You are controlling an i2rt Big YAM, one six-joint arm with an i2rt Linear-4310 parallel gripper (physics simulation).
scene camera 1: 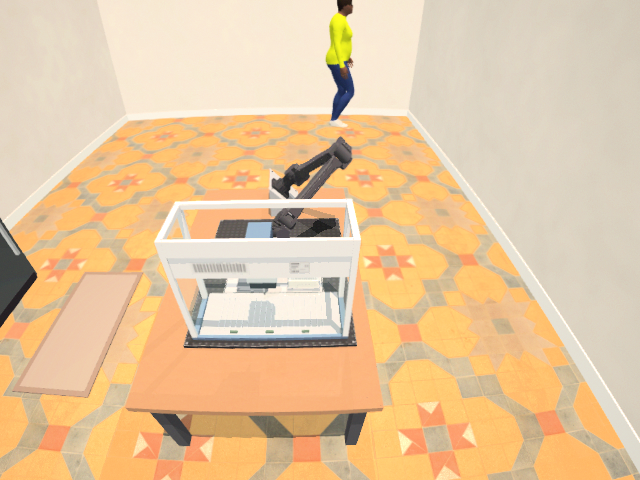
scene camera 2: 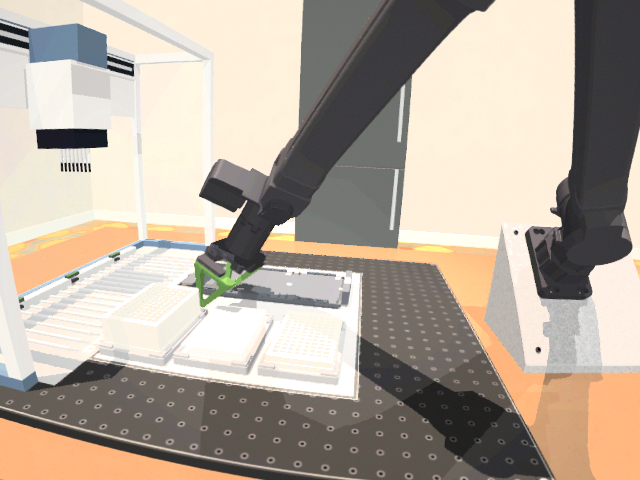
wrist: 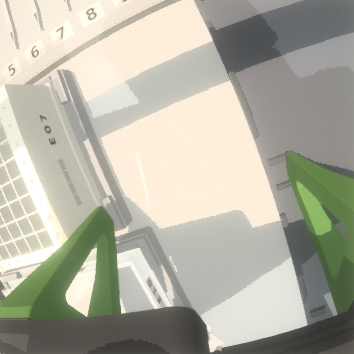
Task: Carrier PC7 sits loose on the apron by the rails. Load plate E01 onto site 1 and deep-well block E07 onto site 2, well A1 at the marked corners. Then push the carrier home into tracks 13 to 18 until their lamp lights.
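Places are measured from the arm's base along level axes (x ahead, y left, z up), in metres.
Pixels of known places: gripper, fingertip midpoint: (scene camera 2: 214, 296) (wrist: 193, 188); arm's base, origin of the base link: (scene camera 1: 279, 189) (scene camera 2: 555, 264).
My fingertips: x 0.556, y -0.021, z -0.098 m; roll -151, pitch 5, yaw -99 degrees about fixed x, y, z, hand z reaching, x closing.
For each thing: its middle in the pictures, then the offset to it from my fingertips.
- deep-well block E07, body centre: (scene camera 2: 155, 315) (scene camera 1: 303, 277) 0.049 m ahead, 0.112 m left, 0.015 m up
- flat white labware piece, body centre: (wrist: 87, 321) (scene camera 2: 228, 330) 0.058 m back, 0.111 m left, 0.001 m up
- white welled plate, body centre: (scene camera 2: 307, 338) 0.170 m back, 0.116 m left, 0.001 m up
- grey carrier, body centre: (scene camera 2: 265, 280) 0.071 m back, 0.098 m right, 0.003 m down
- pipetting head, body centre: (scene camera 2: 70, 98) 0.270 m ahead, 0.033 m right, 0.330 m up
The deep-well block E07 (scene camera 2: 155, 315) (wrist: 40, 150), tall and white, stands in a low holder at the front left of the white apron. A flat white labware piece (scene camera 2: 222, 333) (wrist: 135, 280) and a white welled plate (scene camera 2: 305, 338) sit beside it in a row; no label E01 is readable. The grey carrier (scene camera 2: 315, 288) (wrist: 320, 110) lies on the apron behind the row, partly in shadow. My gripper (scene camera 2: 230, 286) (wrist: 193, 188) is open and empty, above the gap between the row and the carrier. One fingertip appears near E07's corner, the other over the carrier's edge.
The ribbed track deck (scene camera 2: 103, 279) (scene camera 1: 227, 310) lies left of the apron; track labels 5 to 8 show in the wrist view. A pipetting head (scene camera 2: 72, 98) hangs above it within a white frame (scene camera 2: 208, 149) (scene camera 1: 258, 249). A person (scene camera 1: 339, 46) stands at the back.
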